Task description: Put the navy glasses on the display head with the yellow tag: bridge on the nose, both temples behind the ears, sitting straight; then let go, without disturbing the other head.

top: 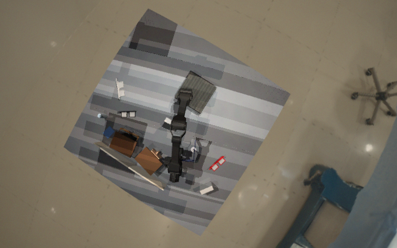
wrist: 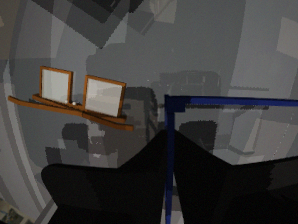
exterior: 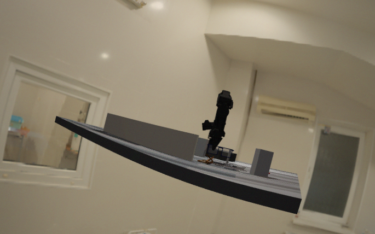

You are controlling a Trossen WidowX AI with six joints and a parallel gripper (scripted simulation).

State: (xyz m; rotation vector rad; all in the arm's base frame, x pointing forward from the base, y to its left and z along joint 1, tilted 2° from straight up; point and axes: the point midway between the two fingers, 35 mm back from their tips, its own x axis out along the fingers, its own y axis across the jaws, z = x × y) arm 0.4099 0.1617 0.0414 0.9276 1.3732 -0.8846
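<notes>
The small post lies 10 cm behind my gripper tip, 6 cm to the left of it and 3 cm below it. Also, from my gripper tip: pale bar (21 cm ahead, 29 cm to the right); head (6 cm ahead, 39 cm to the right); blue tag (9 cm ahead, 56 cm to the right, 6 cm below).
</notes>
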